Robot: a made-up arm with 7 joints.
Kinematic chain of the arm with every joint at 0, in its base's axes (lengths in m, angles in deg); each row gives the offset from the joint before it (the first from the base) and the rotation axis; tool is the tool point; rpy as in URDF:
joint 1: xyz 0 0 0.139 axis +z
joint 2: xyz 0 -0.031 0.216 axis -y
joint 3: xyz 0 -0.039 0.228 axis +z
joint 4: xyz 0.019 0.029 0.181 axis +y
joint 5: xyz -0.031 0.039 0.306 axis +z
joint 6: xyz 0 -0.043 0.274 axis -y
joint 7: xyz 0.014 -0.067 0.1 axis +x
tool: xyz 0 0 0 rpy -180 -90 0
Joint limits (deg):
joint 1: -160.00..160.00
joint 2: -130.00..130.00
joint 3: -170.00..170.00
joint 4: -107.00..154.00
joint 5: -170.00..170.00
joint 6: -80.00..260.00
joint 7: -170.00..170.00
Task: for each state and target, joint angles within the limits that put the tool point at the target. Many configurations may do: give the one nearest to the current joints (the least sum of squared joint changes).
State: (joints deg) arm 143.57 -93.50 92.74 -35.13 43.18 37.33 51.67
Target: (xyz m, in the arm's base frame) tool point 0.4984 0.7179 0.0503
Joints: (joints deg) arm 104.75 -106.37 97.49 -69.64 36.69 41.87 51.67
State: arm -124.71 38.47 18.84 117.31 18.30 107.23 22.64
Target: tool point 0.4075 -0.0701 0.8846
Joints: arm -118.84 59.16 55.59 103.16 9.88 104.44 22.64
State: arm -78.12 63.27 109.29 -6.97 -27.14 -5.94 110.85
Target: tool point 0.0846 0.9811 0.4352
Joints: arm -72.36 76.07 113.95 43.31 -17.12 -23.94 110.85
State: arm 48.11 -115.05 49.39 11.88 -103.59 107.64 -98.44
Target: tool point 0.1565 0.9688 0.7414
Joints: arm 78.89 -76.64 52.95 8.28 -102.97 72.08 -98.44
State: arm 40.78 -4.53 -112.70 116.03 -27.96 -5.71 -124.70
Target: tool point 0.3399 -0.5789 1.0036
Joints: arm 45.20 -18.52 -119.59 83.48 -32.45 -2.18 -124.70
